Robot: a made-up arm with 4 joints.
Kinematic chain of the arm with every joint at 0, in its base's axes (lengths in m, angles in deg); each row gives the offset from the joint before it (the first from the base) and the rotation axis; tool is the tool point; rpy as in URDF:
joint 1: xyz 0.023 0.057 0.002 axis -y
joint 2: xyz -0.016 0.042 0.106 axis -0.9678 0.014 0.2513
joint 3: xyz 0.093 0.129 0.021 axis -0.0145 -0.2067 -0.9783
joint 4: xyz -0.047 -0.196 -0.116 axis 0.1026 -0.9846 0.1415
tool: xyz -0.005 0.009 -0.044 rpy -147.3 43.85 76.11
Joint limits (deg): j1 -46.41..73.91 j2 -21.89..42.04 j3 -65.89..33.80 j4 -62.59..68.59
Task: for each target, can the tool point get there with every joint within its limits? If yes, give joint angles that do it. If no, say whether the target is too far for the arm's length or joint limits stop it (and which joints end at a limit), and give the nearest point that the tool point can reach.
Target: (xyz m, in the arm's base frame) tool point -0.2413 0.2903 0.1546
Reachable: no: joint limits stop it (at a limit: joint 2, joint 3, joint 4) | nearest point -0.0447 0.1643 0.0411 | short by 0.260 m
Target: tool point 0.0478 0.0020 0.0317
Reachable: yes | joints 60.79 18.14 -4.70 -7.29
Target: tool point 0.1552 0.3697 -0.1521
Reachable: no: joint limits stop it (at a limit: joint 2, joint 3, joint 4) | nearest point 0.1600 0.1516 -0.1577 | short by 0.218 m
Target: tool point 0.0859 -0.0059 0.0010
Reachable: yes | joints -6.54 27.04 -5.14 20.77
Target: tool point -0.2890 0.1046 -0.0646
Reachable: no: joint limits stop it (at a limit: joint 3, joint 4) | nearest point -0.0607 0.1007 -0.0159 | short by 0.233 m
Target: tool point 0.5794 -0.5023 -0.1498
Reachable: no: too far | nearest point 0.2049 0.0115 -0.0476 | short by 0.644 m
